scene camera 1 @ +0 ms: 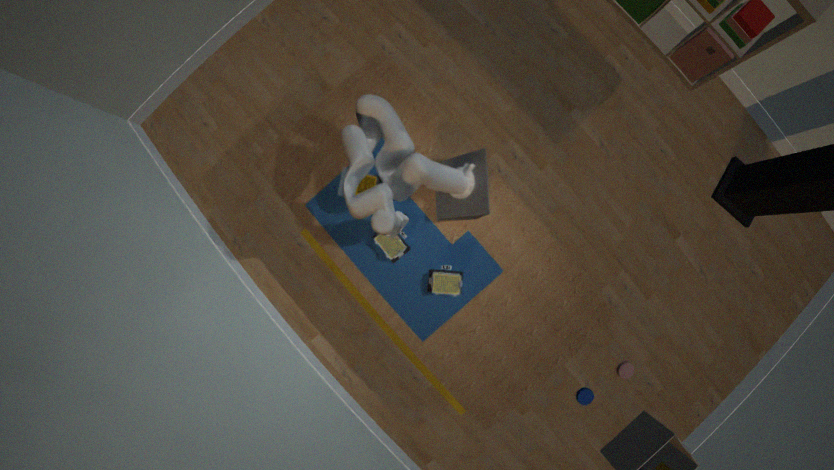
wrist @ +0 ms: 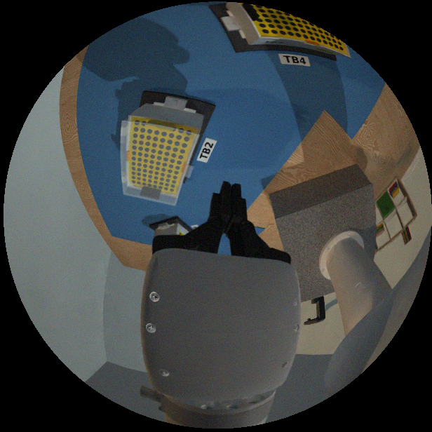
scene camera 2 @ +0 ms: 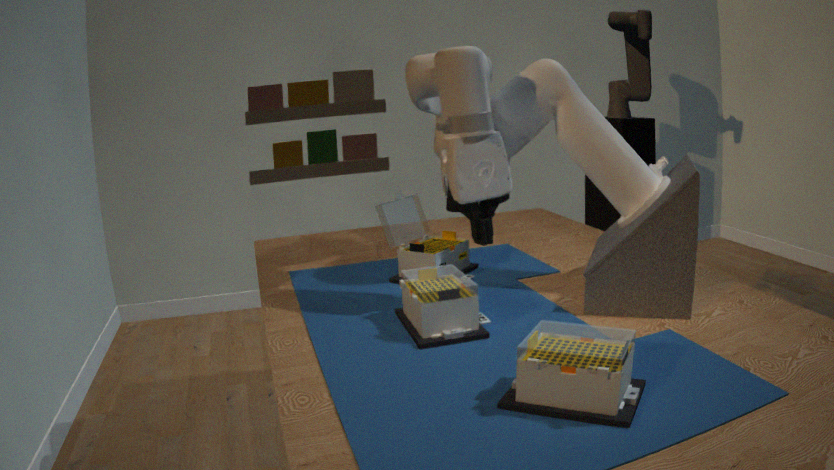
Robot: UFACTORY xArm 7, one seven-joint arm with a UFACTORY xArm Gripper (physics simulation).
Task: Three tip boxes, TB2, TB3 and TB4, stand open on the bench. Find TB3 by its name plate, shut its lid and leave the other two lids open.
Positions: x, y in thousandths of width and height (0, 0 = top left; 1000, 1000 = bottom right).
Labels:
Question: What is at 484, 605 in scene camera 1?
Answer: A blue mat.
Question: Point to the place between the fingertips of my gripper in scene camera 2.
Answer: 580, 518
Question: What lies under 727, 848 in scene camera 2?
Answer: A tip box.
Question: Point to a tip box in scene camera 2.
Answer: At 531, 688

